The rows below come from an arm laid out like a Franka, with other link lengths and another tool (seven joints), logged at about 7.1 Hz.
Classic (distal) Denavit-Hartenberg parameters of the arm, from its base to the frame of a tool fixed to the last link. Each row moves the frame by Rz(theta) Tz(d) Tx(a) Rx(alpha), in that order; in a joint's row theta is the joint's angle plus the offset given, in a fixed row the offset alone. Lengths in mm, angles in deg.
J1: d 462.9  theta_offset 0  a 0  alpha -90
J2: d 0  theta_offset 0  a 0  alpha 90
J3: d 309.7  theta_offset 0  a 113.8  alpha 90
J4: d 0  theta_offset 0  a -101.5  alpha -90
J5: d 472.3  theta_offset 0  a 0  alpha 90
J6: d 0  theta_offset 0  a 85.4  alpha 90
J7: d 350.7  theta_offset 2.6  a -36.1  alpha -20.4
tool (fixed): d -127.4  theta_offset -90  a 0  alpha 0
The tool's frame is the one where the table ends.
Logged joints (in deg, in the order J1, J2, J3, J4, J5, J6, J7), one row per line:
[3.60 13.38 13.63 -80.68 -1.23 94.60 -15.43]
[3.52 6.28 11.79 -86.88 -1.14 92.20 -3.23]
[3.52 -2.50 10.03 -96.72 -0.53 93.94 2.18]
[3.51 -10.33 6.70 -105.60 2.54 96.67 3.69]
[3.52 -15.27 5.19 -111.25 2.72 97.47 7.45]
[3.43 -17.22 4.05 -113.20 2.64 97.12 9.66]
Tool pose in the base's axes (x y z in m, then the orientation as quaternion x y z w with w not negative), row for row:
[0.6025 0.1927 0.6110 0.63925 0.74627 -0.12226 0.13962]
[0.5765 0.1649 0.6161 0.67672 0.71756 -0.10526 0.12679]
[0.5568 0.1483 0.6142 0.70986 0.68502 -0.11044 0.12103]
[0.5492 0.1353 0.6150 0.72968 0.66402 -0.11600 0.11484]
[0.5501 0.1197 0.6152 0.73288 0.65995 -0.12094 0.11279]
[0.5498 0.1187 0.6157 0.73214 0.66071 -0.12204 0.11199]
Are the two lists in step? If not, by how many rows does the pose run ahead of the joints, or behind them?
The pose runs 2 rows ahead of the joints: the pose in row i belongs to the joints in row i + 2.
